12 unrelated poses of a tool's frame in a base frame.
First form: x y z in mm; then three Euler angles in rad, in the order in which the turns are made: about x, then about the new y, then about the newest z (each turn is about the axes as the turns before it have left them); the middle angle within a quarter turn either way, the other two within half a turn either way.
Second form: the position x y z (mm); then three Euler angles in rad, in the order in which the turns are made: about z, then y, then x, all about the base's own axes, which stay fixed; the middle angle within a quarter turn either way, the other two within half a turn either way. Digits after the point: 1 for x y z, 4 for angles.
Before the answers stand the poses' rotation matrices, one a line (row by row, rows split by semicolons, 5 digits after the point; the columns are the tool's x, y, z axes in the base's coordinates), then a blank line. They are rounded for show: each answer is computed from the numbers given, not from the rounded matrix.
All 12 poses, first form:
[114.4, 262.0, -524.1, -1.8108, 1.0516, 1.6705]
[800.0, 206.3, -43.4, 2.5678, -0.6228, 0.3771]
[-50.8, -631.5, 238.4, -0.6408, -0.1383, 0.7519]
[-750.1, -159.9, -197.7, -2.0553, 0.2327, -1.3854]
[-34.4, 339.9, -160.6, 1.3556, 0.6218, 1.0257]
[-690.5, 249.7, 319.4, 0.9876, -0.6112, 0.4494]
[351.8, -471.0, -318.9, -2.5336, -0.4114, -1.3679]
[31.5, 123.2, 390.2, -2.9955, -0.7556, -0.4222]
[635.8, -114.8, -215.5, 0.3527, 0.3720, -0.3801]
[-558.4, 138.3, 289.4, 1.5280, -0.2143, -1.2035]
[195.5, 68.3, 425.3, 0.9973, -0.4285, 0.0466]
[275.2, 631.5, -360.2, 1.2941, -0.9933, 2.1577]
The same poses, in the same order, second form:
-0.04939 -0.49372 0.86822; -0.15258 0.86281 0.48196; -0.98706 -0.10867 -0.11795
0.75518 -0.29909 -0.58331; -0.60364 -0.66424 -0.44091; -0.25559 0.68507 -0.68217
0.72342 -0.67651 -0.13786; 0.60772 0.52920 0.59213; -0.32762 -0.51214 0.79396
0.17937 0.95637 0.23061; 0.42017 -0.28643 0.86106; 0.88954 -0.05755 -0.45322
0.42145 -0.69503 0.58250; 0.47765 -0.37587 -0.79408; 0.77086 0.61290 0.17357
0.73764 -0.35578 -0.57385; -0.19220 0.70410 -0.68359; 0.64726 0.61454 0.45100
0.18469 0.89776 -0.39989; 0.84999 0.05835 0.52356; 0.49336 -0.43660 -0.75231
0.66395 0.29825 -0.68573; 0.49646 -0.86157 0.10596; -0.55920 -0.41079 -0.72011
0.86511 0.34564 0.36348; -0.23158 0.91805 -0.32181; -0.44492 0.19422 0.87426
0.35088 0.91195 -0.21266; -0.11623 -0.18293 -0.97623; -0.92918 0.36726 0.04180
0.90860 -0.04237 -0.41551; -0.32338 0.55824 -0.76406; 0.26433 0.82860 0.49352
-0.30233 -0.45457 -0.83783; 0.67380 0.51981 -0.52516; 0.67424 -0.72330 0.14914

[114.4, 262.0, -524.1, 1.6705, 1.0516, -1.8108]
[800.0, 206.3, -43.4, 0.3771, -0.6228, 2.5678]
[-50.8, -631.5, 238.4, 0.7519, -0.1383, -0.6408]
[-750.1, -159.9, -197.7, -1.3854, 0.2327, -2.0553]
[-34.4, 339.9, -160.6, 1.0257, 0.6218, 1.3556]
[-690.5, 249.7, 319.4, 0.4494, -0.6112, 0.9876]
[351.8, -471.0, -318.9, -1.3679, -0.4114, -2.5336]
[31.5, 123.2, 390.2, -0.4222, -0.7556, -2.9955]
[635.8, -114.8, -215.5, -0.3801, 0.3720, 0.3527]
[-558.4, 138.3, 289.4, -1.2035, -0.2143, 1.5280]
[195.5, 68.3, 425.3, 0.0466, -0.4285, 0.9973]
[275.2, 631.5, -360.2, 2.1577, -0.9933, 1.2941]

